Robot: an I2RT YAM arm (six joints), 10 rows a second.
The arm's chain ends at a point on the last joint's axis. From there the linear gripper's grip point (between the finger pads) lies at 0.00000 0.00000 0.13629 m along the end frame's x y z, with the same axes.
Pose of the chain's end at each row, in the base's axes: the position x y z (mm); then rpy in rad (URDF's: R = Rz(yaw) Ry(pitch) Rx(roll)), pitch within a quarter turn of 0, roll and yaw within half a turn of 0:
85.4 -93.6 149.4 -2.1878 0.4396 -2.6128
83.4 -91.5 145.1 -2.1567 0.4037 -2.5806
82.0 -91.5 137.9 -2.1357 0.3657 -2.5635
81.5 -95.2 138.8 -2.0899 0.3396 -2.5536
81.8 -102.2 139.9 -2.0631 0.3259 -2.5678
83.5 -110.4 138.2 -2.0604 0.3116 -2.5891
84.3 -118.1 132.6 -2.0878 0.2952 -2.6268
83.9 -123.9 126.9 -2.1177 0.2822 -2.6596
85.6 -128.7 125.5 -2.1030 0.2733 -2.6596
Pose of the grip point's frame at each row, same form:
170.5 -172.6 78.0 -2.1878 0.4396 -2.6128
168.9 -171.9 75.8 -2.1567 0.4037 -2.5806
166.8 -173.7 69.8 -2.1357 0.3657 -2.5635
165.9 -181.2 75.0 -2.0899 0.3396 -2.5536
164.3 -191.9 78.9 -2.0631 0.3259 -2.5678
163.3 -202.5 77.2 -2.0604 0.3116 -2.5891
159.7 -211.6 68.1 -2.0878 0.2952 -2.6268
155.4 -217.9 58.8 -2.1177 0.2822 -2.6596
156.6 -224.1 58.9 -2.1030 0.2733 -2.6596

